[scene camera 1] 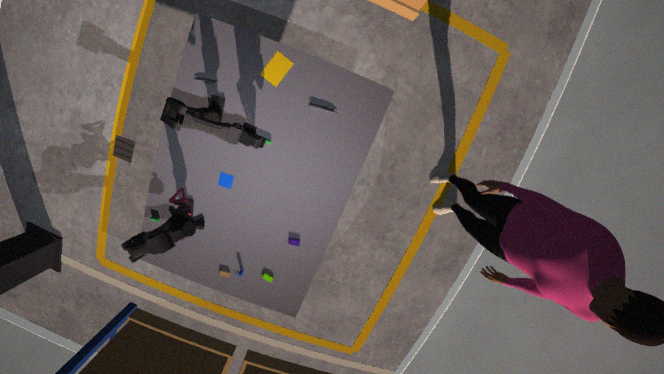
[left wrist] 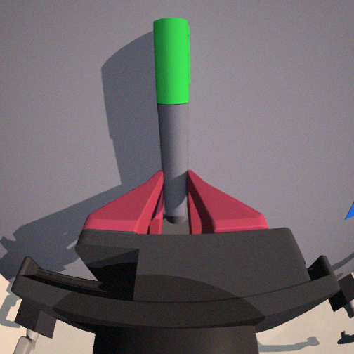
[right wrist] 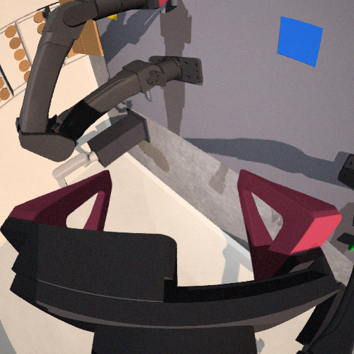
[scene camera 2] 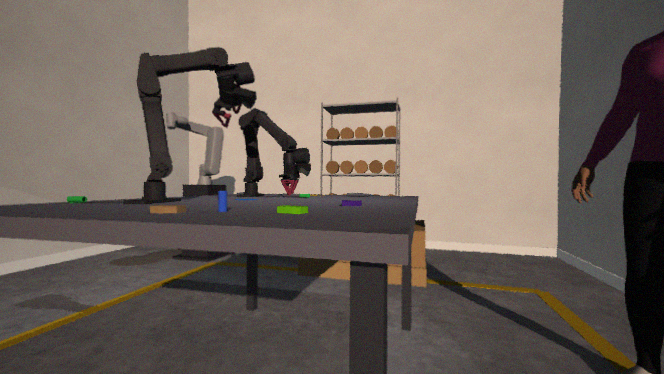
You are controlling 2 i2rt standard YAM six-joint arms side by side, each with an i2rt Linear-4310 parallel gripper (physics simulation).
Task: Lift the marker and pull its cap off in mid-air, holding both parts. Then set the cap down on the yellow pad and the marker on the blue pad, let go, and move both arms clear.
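Seen in the pictures: left gripper, between the fingertips: (scene camera 2: 290, 195); right gripper, between the fingertips: (scene camera 1: 184, 192) (scene camera 2: 231, 120); left arm's base, origin of its link: (scene camera 1: 215, 115) (scene camera 2: 251, 196); right arm's base, origin of its link: (scene camera 2: 154, 202).
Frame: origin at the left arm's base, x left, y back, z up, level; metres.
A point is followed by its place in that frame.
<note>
The marker has a grey barrel (left wrist: 174, 145) and a green cap (left wrist: 171, 62) (scene camera 1: 268, 142) @(x -0.072, y -0.309, z 0.019 m) (scene camera 2: 304, 195) @(x -0.077, y -0.296, z 0.011 m), which is on the barrel. My left gripper (left wrist: 174, 177) (scene camera 2: 289, 192) @(x -0.053, y -0.220, z 0.009 m) is shut on the grey barrel near its lower end, low at the table; the green cap points away from the fingers. My right gripper (right wrist: 174, 176) (scene camera 2: 229, 115) @(x -0.333, y -0.048, z 0.321 m) is open and empty, high above the table. The yellow pad (scene camera 1: 277, 69) @(x 0.299, y -0.271, z 0.001 m) lies at the top of the table in scene camera 1. The blue pad (scene camera 1: 226, 180) @(x -0.331, y -0.116, z 0.001 m) (right wrist: 300, 41) lies between the two arms.
A green cylinder (scene camera 2: 77, 199) @(x -0.681, y 0.277, z 0.012 m) (scene camera 1: 155, 218) @(x -0.664, y 0.283, z 0.016 m) lies near the right arm's base. An orange block (scene camera 1: 224, 271) @(x -0.900, y -0.180, z 0.012 m) (scene camera 2: 168, 209) @(x -0.935, y -0.196, z 0.008 m), a blue upright cylinder (scene camera 2: 222, 201) @(x -0.881, y -0.289, z 0.024 m), a lime block (scene camera 1: 268, 276) @(x -0.857, y -0.453, z 0.014 m) (scene camera 2: 292, 209) @(x -0.889, y -0.454, z 0.009 m) and a purple block (scene camera 1: 294, 241) @(x -0.585, y -0.559, z 0.015 m) (scene camera 2: 351, 203) @(x -0.609, y -0.561, z 0.008 m) stand on the table. A person (scene camera 1: 560, 250) stands beyond the table.
</note>
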